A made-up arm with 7 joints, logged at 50 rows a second.
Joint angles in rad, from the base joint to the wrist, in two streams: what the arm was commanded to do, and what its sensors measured. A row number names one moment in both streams.
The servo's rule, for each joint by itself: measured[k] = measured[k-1] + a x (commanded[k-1-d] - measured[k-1]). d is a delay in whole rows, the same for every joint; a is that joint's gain. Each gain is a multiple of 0.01, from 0.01 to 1. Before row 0 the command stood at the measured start. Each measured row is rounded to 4 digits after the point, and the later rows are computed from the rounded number. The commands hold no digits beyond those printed.
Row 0, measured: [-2.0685 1.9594 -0.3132 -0.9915 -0.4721 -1.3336 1.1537]
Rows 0 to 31, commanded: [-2.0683 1.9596 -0.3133 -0.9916 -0.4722 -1.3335 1.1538]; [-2.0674 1.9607 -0.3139 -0.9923 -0.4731 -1.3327 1.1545]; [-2.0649 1.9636 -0.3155 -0.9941 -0.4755 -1.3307 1.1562]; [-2.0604 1.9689 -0.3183 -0.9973 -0.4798 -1.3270 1.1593]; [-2.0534 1.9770 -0.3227 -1.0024 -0.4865 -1.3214 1.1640]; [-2.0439 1.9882 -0.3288 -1.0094 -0.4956 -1.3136 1.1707]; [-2.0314 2.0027 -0.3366 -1.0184 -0.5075 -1.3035 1.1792]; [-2.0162 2.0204 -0.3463 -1.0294 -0.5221 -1.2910 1.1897]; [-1.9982 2.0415 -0.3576 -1.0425 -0.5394 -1.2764 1.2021]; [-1.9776 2.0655 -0.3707 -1.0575 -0.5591 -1.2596 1.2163]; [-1.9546 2.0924 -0.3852 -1.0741 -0.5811 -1.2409 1.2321]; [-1.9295 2.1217 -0.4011 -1.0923 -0.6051 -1.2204 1.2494]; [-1.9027 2.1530 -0.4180 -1.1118 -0.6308 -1.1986 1.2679]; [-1.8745 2.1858 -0.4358 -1.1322 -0.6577 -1.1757 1.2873]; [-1.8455 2.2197 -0.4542 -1.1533 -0.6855 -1.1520 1.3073]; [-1.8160 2.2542 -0.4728 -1.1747 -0.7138 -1.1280 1.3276]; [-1.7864 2.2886 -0.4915 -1.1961 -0.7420 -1.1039 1.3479]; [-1.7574 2.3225 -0.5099 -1.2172 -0.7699 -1.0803 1.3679]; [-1.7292 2.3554 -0.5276 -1.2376 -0.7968 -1.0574 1.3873]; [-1.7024 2.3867 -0.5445 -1.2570 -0.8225 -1.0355 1.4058]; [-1.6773 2.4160 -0.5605 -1.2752 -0.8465 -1.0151 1.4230]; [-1.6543 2.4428 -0.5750 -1.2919 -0.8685 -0.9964 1.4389]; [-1.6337 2.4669 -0.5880 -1.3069 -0.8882 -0.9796 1.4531]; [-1.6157 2.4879 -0.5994 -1.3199 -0.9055 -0.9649 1.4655]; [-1.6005 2.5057 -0.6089 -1.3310 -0.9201 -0.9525 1.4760]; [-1.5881 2.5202 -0.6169 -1.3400 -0.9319 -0.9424 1.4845]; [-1.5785 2.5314 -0.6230 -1.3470 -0.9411 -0.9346 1.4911]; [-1.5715 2.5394 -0.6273 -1.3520 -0.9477 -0.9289 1.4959]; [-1.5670 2.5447 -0.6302 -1.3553 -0.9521 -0.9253 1.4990]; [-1.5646 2.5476 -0.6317 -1.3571 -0.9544 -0.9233 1.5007]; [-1.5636 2.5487 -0.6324 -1.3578 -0.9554 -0.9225 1.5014]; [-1.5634 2.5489 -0.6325 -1.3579 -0.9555 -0.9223 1.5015]
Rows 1 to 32, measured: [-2.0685 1.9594 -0.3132 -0.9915 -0.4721 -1.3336 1.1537]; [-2.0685 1.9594 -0.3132 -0.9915 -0.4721 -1.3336 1.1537]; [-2.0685 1.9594 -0.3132 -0.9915 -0.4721 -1.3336 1.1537]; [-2.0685 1.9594 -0.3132 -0.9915 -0.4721 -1.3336 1.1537]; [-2.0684 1.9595 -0.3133 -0.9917 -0.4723 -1.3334 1.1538]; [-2.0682 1.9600 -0.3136 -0.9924 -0.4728 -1.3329 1.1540]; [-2.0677 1.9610 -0.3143 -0.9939 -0.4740 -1.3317 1.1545]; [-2.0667 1.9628 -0.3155 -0.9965 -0.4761 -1.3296 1.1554]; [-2.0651 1.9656 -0.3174 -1.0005 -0.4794 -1.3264 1.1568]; [-2.0627 1.9697 -0.3201 -1.0060 -0.4842 -1.3218 1.1588]; [-2.0594 1.9753 -0.3238 -1.0133 -0.4906 -1.3156 1.1616]; [-2.0551 1.9826 -0.3285 -1.0224 -0.4989 -1.3078 1.1652]; [-2.0497 1.9917 -0.3344 -1.0333 -0.5091 -1.2982 1.1698]; [-2.0430 2.0028 -0.3415 -1.0459 -0.5213 -1.2867 1.1754]; [-2.0351 2.0159 -0.3498 -1.0603 -0.5355 -1.2734 1.1821]; [-2.0258 2.0310 -0.3593 -1.0763 -0.5517 -1.2584 1.1898]; [-2.0152 2.0480 -0.3700 -1.0936 -0.5697 -1.2419 1.1986]; [-2.0033 2.0669 -0.3818 -1.1121 -0.5894 -1.2239 1.2084]; [-1.9902 2.0875 -0.3945 -1.1315 -0.6105 -1.2047 1.2191]; [-1.9759 2.1096 -0.4081 -1.1515 -0.6329 -1.1845 1.2307]; [-1.9606 2.1330 -0.4224 -1.1719 -0.6562 -1.1637 1.2430]; [-1.9444 2.1575 -0.4371 -1.1923 -0.6801 -1.1424 1.2560]; [-1.9275 2.1827 -0.4521 -1.2124 -0.7043 -1.1210 1.2695]; [-1.9100 2.2084 -0.4673 -1.2319 -0.7285 -1.0998 1.2833]; [-1.8921 2.2342 -0.4824 -1.2505 -0.7523 -1.0791 1.2973]; [-1.8740 2.2598 -0.4972 -1.2680 -0.7754 -1.0592 1.3113]; [-1.8559 2.2849 -0.5115 -1.2841 -0.7975 -1.0403 1.3252]; [-1.8380 2.3092 -0.5251 -1.2986 -0.8183 -1.0227 1.3388]; [-1.8205 2.3324 -0.5380 -1.3114 -0.8376 -1.0066 1.3519]; [-1.8036 2.3543 -0.5499 -1.3224 -0.8552 -0.9922 1.3644]; [-1.7874 2.3747 -0.5607 -1.3316 -0.8709 -0.9795 1.3762]; [-1.7720 2.3934 -0.5704 -1.3389 -0.8847 -0.9687 1.3873]
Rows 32 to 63, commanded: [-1.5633 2.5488 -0.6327 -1.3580 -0.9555 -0.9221 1.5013]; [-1.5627 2.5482 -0.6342 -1.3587 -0.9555 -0.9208 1.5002]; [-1.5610 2.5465 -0.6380 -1.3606 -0.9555 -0.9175 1.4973]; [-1.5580 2.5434 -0.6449 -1.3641 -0.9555 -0.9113 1.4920]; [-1.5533 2.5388 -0.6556 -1.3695 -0.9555 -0.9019 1.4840]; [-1.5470 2.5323 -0.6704 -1.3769 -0.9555 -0.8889 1.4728]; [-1.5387 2.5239 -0.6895 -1.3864 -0.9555 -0.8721 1.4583]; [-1.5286 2.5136 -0.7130 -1.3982 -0.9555 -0.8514 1.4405]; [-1.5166 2.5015 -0.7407 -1.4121 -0.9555 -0.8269 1.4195]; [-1.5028 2.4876 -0.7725 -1.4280 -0.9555 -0.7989 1.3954]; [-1.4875 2.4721 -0.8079 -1.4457 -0.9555 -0.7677 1.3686]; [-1.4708 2.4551 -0.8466 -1.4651 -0.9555 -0.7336 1.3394]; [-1.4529 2.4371 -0.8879 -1.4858 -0.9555 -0.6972 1.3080]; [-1.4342 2.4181 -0.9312 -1.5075 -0.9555 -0.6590 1.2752]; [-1.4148 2.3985 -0.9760 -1.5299 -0.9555 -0.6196 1.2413]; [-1.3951 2.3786 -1.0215 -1.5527 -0.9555 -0.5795 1.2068]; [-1.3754 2.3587 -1.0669 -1.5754 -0.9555 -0.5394 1.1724]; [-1.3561 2.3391 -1.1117 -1.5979 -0.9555 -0.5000 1.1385]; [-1.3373 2.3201 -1.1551 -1.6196 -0.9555 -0.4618 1.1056]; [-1.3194 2.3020 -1.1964 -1.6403 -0.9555 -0.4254 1.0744]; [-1.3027 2.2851 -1.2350 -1.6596 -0.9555 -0.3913 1.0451]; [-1.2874 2.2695 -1.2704 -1.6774 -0.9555 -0.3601 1.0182]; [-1.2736 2.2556 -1.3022 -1.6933 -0.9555 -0.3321 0.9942]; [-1.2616 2.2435 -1.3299 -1.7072 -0.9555 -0.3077 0.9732]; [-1.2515 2.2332 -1.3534 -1.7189 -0.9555 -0.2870 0.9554]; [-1.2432 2.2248 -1.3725 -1.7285 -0.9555 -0.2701 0.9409]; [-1.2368 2.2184 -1.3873 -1.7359 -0.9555 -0.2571 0.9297]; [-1.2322 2.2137 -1.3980 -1.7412 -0.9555 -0.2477 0.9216]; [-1.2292 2.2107 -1.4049 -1.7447 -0.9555 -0.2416 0.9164]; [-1.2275 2.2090 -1.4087 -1.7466 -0.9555 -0.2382 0.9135]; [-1.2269 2.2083 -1.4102 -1.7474 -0.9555 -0.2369 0.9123]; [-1.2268 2.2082 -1.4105 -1.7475 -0.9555 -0.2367 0.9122]
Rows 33 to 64, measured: [-1.7575 2.4104 -0.5790 -1.3445 -0.8965 -0.9596 1.3975]; [-1.7439 2.4256 -0.5865 -1.3486 -0.9065 -0.9522 1.4069]; [-1.7313 2.4392 -0.5929 -1.3515 -0.9148 -0.9462 1.4154]; [-1.7195 2.4513 -0.5985 -1.3535 -0.9217 -0.9414 1.4231]; [-1.7085 2.4620 -0.6035 -1.3551 -0.9274 -0.9373 1.4300]; [-1.6982 2.4713 -0.6083 -1.3568 -0.9322 -0.9333 1.4361]; [-1.6884 2.4792 -0.6134 -1.3591 -0.9362 -0.9289 1.4411]; [-1.6789 2.4858 -0.6193 -1.3623 -0.9395 -0.9235 1.4450]; [-1.6697 2.4909 -0.6265 -1.3668 -0.9422 -0.9166 1.4475]; [-1.6605 2.4945 -0.6353 -1.3729 -0.9445 -0.9077 1.4485]; [-1.6513 2.4966 -0.6462 -1.3807 -0.9464 -0.8964 1.4478]; [-1.6419 2.4971 -0.6594 -1.3904 -0.9479 -0.8825 1.4453]; [-1.6322 2.4961 -0.6752 -1.4021 -0.9492 -0.8658 1.4408]; [-1.6221 2.4935 -0.6938 -1.4156 -0.9503 -0.8462 1.4343]; [-1.6115 2.4893 -0.7152 -1.4309 -0.9512 -0.8237 1.4258]; [-1.6004 2.4836 -0.7394 -1.4479 -0.9519 -0.7984 1.4152]; [-1.5888 2.4764 -0.7663 -1.4664 -0.9525 -0.7705 1.4026]; [-1.5766 2.4678 -0.7957 -1.4861 -0.9530 -0.7403 1.3881]; [-1.5639 2.4580 -0.8273 -1.5067 -0.9534 -0.7081 1.3718]; [-1.5507 2.4471 -0.8608 -1.5280 -0.9538 -0.6744 1.3539]; [-1.5371 2.4352 -0.8959 -1.5497 -0.9541 -0.6395 1.3345]; [-1.5231 2.4225 -0.9322 -1.5714 -0.9543 -0.6040 1.3139]; [-1.5088 2.4092 -0.9692 -1.5928 -0.9545 -0.5683 1.2923]; [-1.4944 2.3955 -1.0064 -1.6135 -0.9547 -0.5329 1.2701]; [-1.4799 2.3816 -1.0434 -1.6333 -0.9548 -0.4983 1.2474]; [-1.4655 2.3677 -1.0796 -1.6519 -0.9549 -0.4651 1.2246]; [-1.4512 2.3540 -1.1146 -1.6690 -0.9550 -0.4336 1.2020]; [-1.4372 2.3407 -1.1480 -1.6845 -0.9551 -0.4043 1.1798]; [-1.4236 2.3280 -1.1794 -1.6981 -0.9552 -0.3775 1.1583]; [-1.4105 2.3159 -1.2085 -1.7098 -0.9553 -0.3534 1.1377]; [-1.3980 2.3047 -1.2350 -1.7195 -0.9553 -0.3323 1.1183]; [-1.3862 2.2944 -1.2588 -1.7273 -0.9553 -0.3142 1.1001]
